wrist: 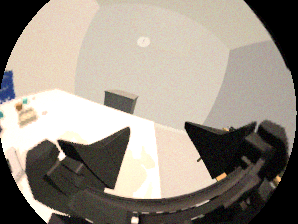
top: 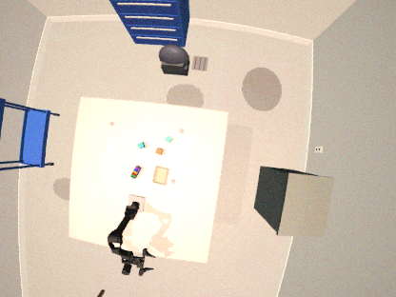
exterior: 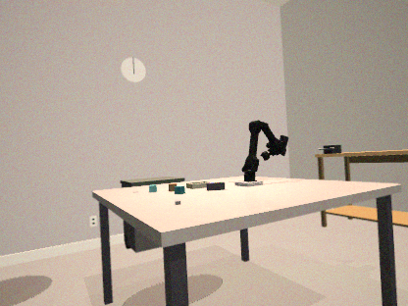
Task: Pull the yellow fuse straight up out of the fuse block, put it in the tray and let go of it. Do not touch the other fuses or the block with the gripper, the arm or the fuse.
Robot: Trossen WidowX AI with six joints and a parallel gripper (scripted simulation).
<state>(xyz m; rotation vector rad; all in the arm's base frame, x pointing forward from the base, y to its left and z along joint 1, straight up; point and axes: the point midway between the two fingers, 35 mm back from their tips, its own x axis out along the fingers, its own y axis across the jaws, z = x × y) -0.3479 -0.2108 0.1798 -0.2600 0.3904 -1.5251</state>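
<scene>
Right now my gripper tip is 620 mm short of the yellow fuse, 280 mm to the right of it and 180 mm above it. Also, from my gripper tip: tray (630 mm ahead, 80 mm to the left, 200 mm below).
</scene>
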